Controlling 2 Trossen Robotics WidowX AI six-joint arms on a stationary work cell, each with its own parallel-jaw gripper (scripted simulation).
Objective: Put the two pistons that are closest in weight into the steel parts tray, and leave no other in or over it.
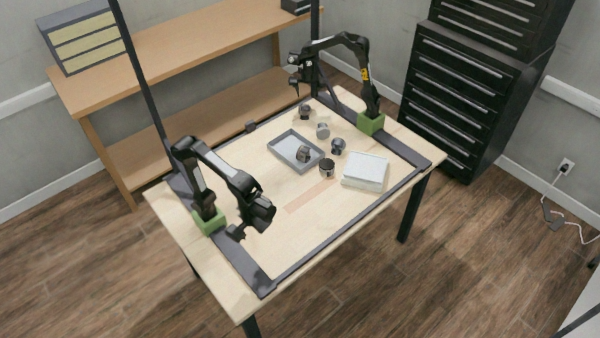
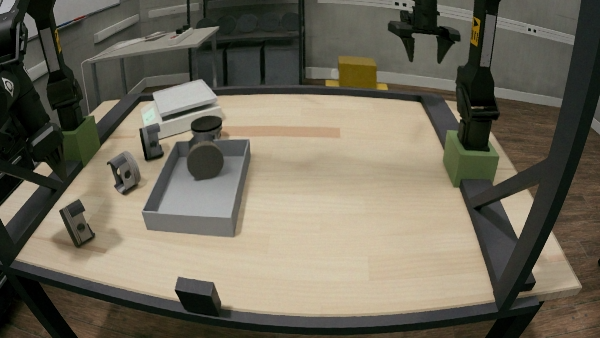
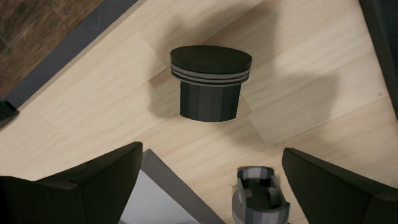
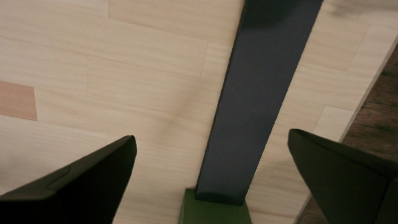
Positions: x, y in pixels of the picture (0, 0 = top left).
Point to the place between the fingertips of the left gripper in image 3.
At 213, 152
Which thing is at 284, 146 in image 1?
A steel parts tray.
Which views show the right gripper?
Image 1, image 2 and image 4 only.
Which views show the white scale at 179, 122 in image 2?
Image 1 and image 2 only.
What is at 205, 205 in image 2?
A steel parts tray.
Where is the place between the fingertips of the right gripper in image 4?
At 211, 139
